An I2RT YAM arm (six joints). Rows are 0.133 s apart.
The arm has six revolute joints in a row. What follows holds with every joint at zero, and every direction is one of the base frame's. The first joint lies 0.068 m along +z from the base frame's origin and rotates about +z. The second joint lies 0.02 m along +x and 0.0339 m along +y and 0.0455 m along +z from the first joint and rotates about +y. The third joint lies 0.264 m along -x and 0.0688 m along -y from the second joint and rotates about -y. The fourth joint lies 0.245 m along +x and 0.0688 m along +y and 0.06 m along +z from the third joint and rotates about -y. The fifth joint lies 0.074 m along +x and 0.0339 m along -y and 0.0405 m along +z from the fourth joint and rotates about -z. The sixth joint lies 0.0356 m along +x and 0.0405 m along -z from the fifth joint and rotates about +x. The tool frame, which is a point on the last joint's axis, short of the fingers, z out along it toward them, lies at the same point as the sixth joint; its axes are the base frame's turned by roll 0, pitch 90 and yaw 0 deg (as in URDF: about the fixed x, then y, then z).
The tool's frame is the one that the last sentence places.
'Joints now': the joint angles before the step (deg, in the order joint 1, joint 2, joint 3, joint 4, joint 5, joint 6). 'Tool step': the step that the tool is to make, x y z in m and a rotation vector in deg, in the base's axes. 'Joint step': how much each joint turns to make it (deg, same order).
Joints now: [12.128, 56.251, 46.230, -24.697, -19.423, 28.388]
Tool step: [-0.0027, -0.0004, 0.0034, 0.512, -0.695, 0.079]
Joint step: [0.007, -0.863, 0.103, -0.090, -0.260, 0.268]
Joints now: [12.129, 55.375, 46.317, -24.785, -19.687, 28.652]
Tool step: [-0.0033, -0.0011, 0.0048, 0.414, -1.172, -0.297]
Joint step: [-0.092, -1.144, 0.174, 0.003, 0.084, 0.261]
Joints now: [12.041, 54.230, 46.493, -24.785, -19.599, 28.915]
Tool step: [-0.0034, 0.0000, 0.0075, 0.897, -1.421, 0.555]
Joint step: [0.083, -1.050, 0.695, -0.078, -0.706, 0.261]
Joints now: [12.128, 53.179, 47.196, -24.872, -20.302, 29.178]
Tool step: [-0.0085, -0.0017, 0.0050, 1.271, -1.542, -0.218]
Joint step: [-0.011, -2.545, -0.528, 0.094, -0.277, 0.961]
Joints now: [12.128, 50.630, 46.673, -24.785, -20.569, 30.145]
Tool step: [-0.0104, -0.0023, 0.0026, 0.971, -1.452, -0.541]
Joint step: [0.015, -3.077, -1.065, -0.078, 0.192, 0.885]
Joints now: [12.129, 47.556, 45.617, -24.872, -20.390, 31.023]
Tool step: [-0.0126, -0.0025, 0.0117, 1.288, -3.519, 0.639]
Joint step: [-0.106, -3.519, 0.344, -0.091, -0.896, 0.172]
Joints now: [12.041, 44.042, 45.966, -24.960, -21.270, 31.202]
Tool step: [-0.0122, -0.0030, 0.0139, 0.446, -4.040, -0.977]
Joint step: [0.101, -3.158, 1.054, -0.167, 1.153, 0.004]
